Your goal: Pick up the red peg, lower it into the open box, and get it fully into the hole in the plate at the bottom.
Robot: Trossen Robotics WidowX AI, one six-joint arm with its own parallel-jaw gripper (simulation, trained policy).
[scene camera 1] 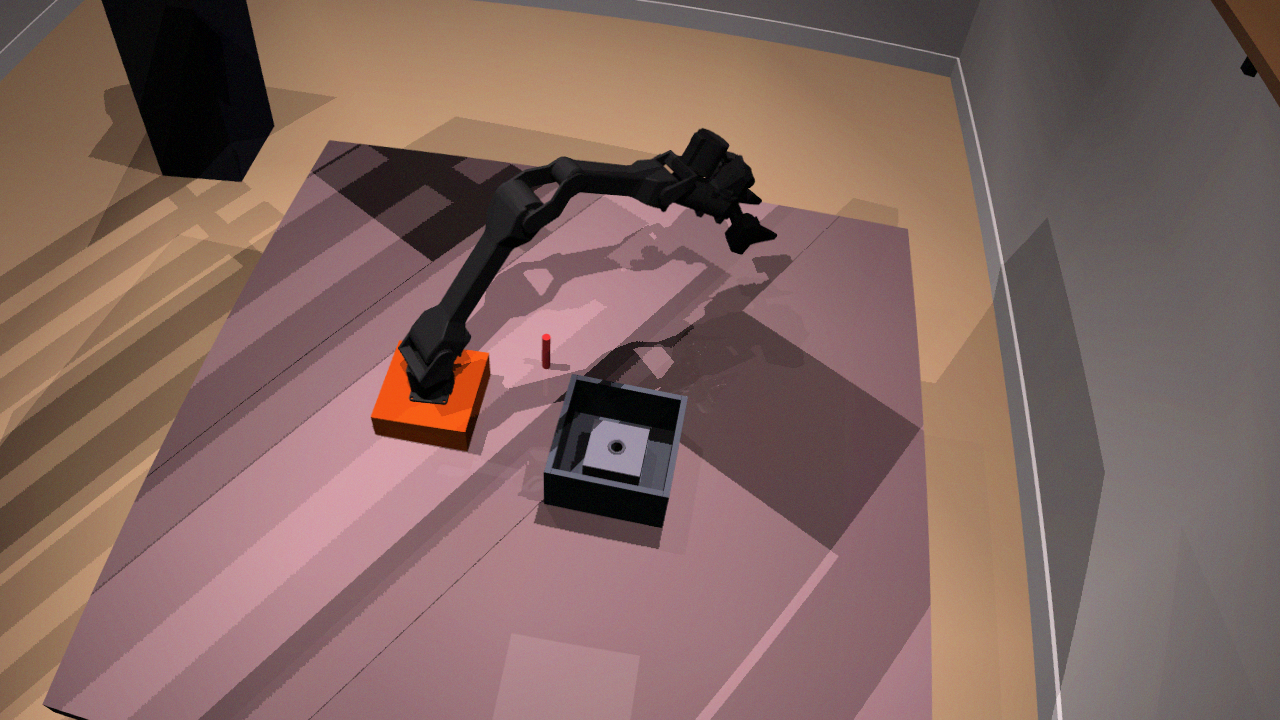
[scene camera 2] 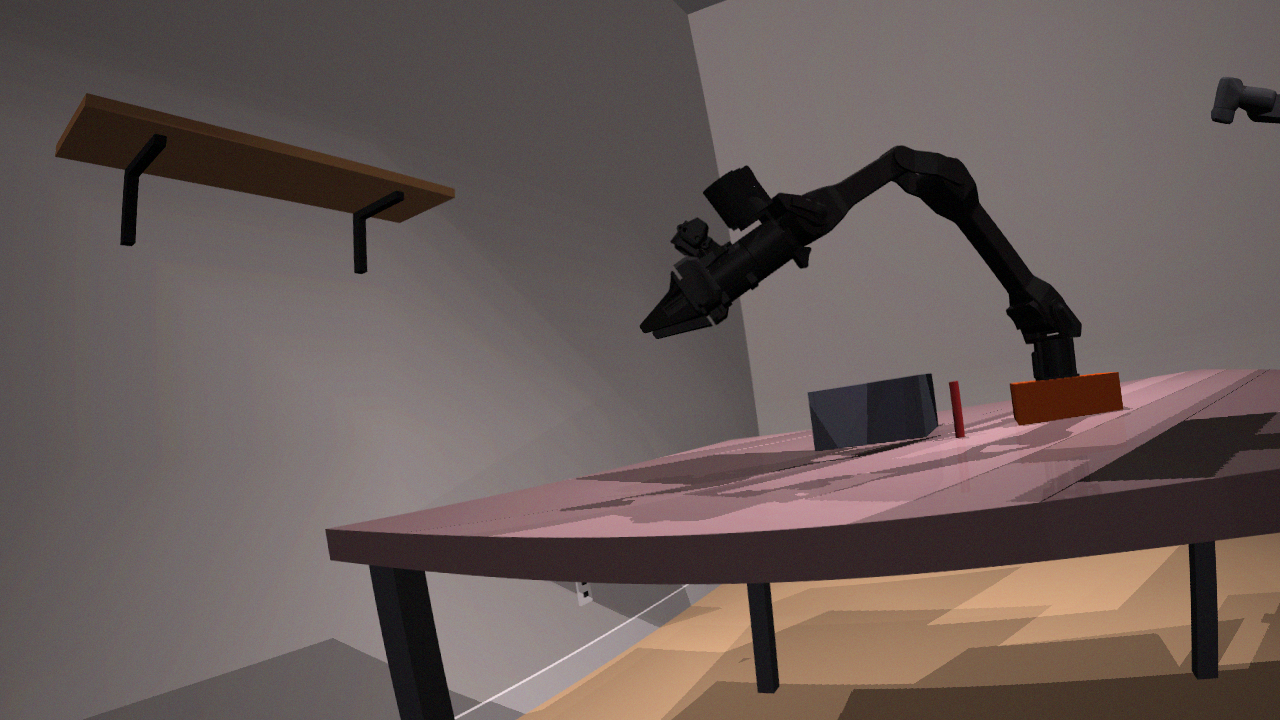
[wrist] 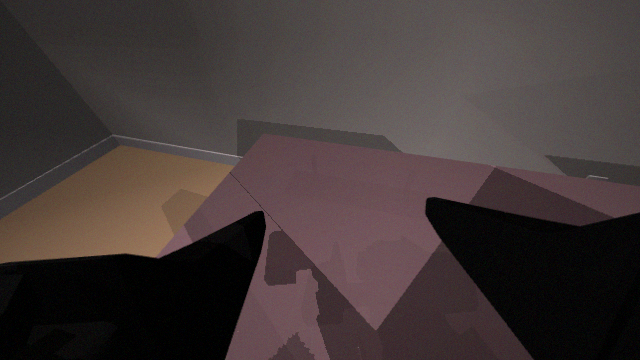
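Scene camera 1: my gripper showing. Wrist view: gripper showing as well. Also seen: a grey box, a grey plate.
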